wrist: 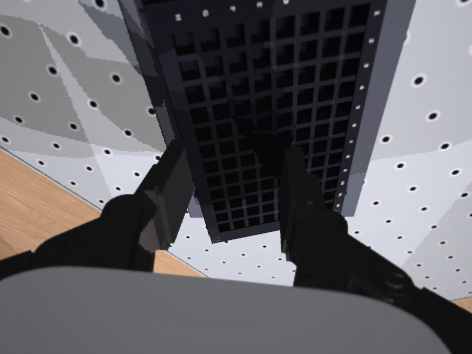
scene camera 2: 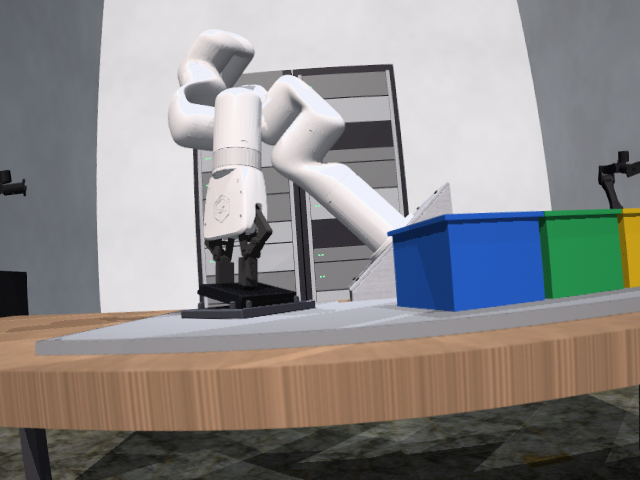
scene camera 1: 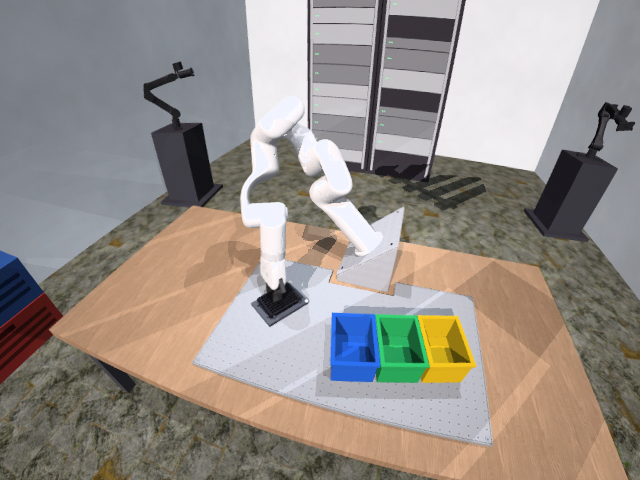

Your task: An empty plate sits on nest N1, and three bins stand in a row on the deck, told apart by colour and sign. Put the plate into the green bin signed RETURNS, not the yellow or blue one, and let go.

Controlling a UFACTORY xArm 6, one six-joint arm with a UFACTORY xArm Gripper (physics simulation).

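Places are measured from the arm's base along level axes (x back, y right, z up), in millimetres.
Pixels of known places: gripper, between the fingertips: (wrist: pixel 236 168) (scene camera 2: pixel 236 287) (scene camera 1: pixel 274 295); arm's base, origin of its link: (scene camera 1: pixel 369 244).
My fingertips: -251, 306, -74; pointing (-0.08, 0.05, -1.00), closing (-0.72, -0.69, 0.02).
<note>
Ahead of a thing's pixels: the offset from my fingertips to its top centre, as dx, dy, dz. "spot": to the spot under its first point.
The black plate @(-4, -19, +7) (scene camera 1: pixel 290 301) (scene camera 2: pixel 273 292) (wrist: pixel 225 131) sits askew on the dark nest @(spot: -88, -14, -28) (scene camera 1: pixel 271 321) (scene camera 2: pixel 279 311) (wrist: pixel 384 75); in scene camera 2 its left side stands raised above the nest. My gripper (scene camera 1: pixel 278 296) (scene camera 2: pixel 235 282) (wrist: pixel 236 168) is part-way open, with its fingers clearly apart. In the wrist view one finger is at the plate's left edge and the other is over its wells, so they do not span its width. The green bin (scene camera 1: pixel 400 373) (scene camera 2: pixel 584 258) stands between the blue bin (scene camera 1: pixel 353 373) (scene camera 2: pixel 496 268) and the yellow bin @(spot: -212, -544, +9) (scene camera 1: pixel 445 374) (scene camera 2: pixel 631 253). Their signs are not visible.
The bins stand to the right of the nest on the perforated deck (scene camera 1: pixel 289 372) (scene camera 2: pixel 341 333). The arm's slanted metal base (scene camera 1: pixel 379 268) (scene camera 2: pixel 374 281) is behind them. The wooden table (scene camera 1: pixel 170 356) (scene camera 2: pixel 310 392) surrounds the deck.
</note>
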